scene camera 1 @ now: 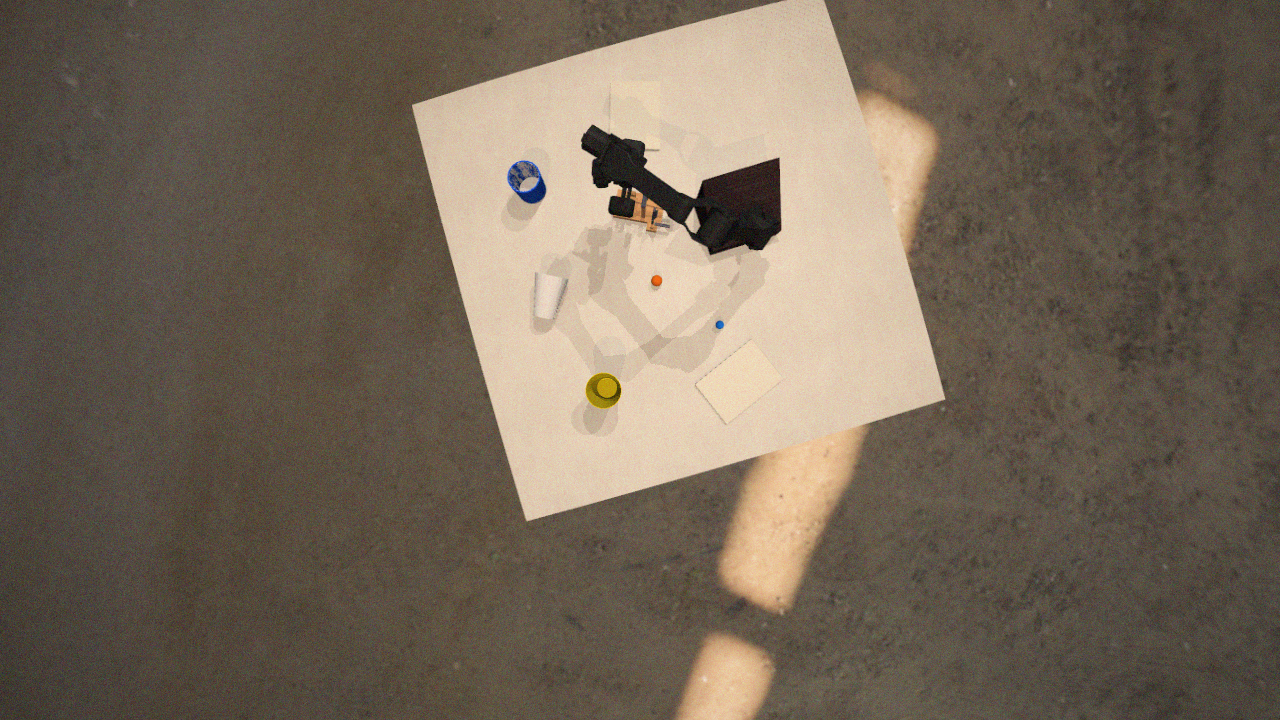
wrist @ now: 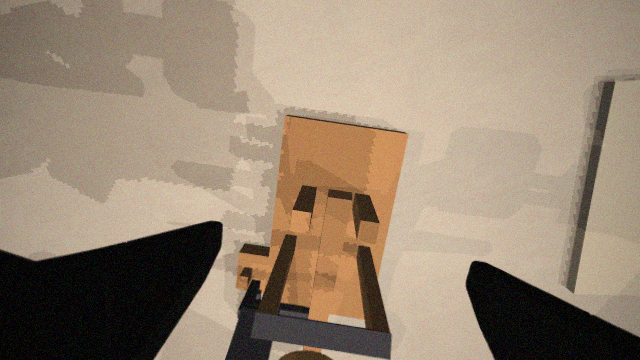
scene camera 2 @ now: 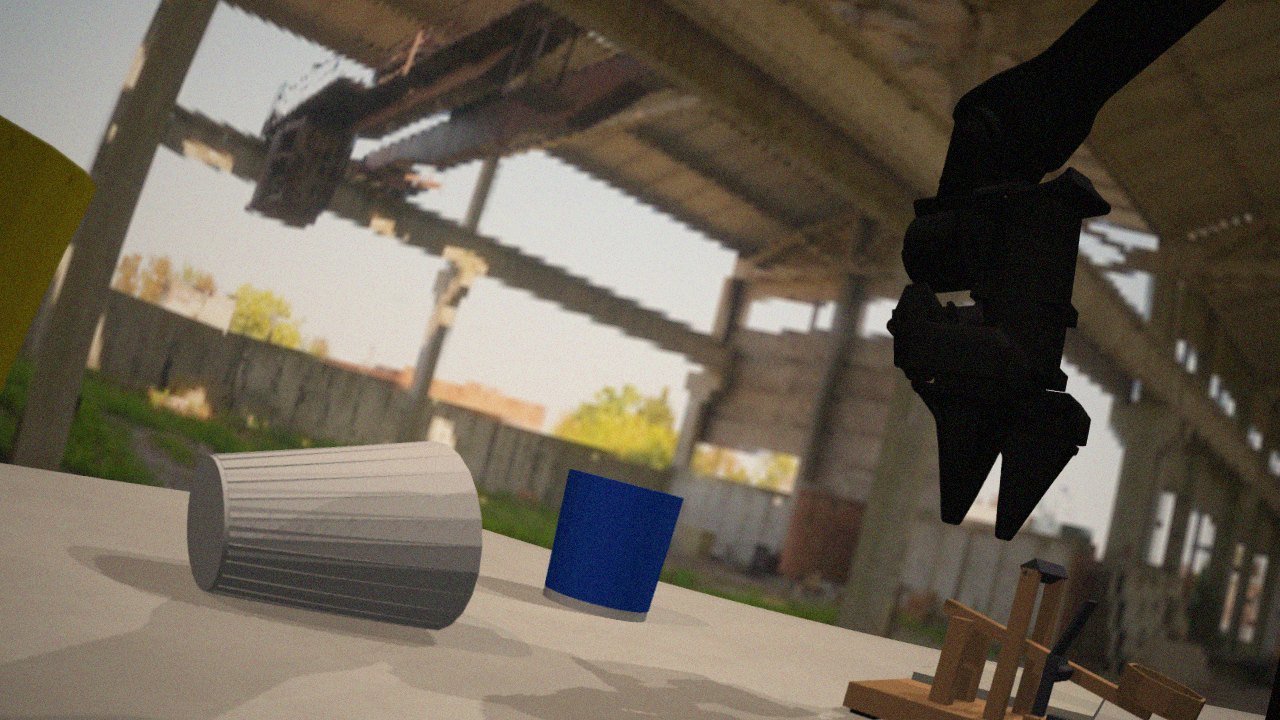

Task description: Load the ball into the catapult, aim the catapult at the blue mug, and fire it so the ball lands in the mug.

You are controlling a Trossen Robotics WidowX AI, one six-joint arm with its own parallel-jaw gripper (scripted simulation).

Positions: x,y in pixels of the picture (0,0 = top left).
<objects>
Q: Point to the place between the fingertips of my gripper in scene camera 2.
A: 978,532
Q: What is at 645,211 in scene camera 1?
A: A wooden catapult.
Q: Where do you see a blue mug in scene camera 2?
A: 612,537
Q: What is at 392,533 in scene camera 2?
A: A white cup.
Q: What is my gripper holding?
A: Nothing.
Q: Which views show the wooden catapult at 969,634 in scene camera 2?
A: Scene camera 1, the wrist view and scene camera 2: all of them.
</objects>
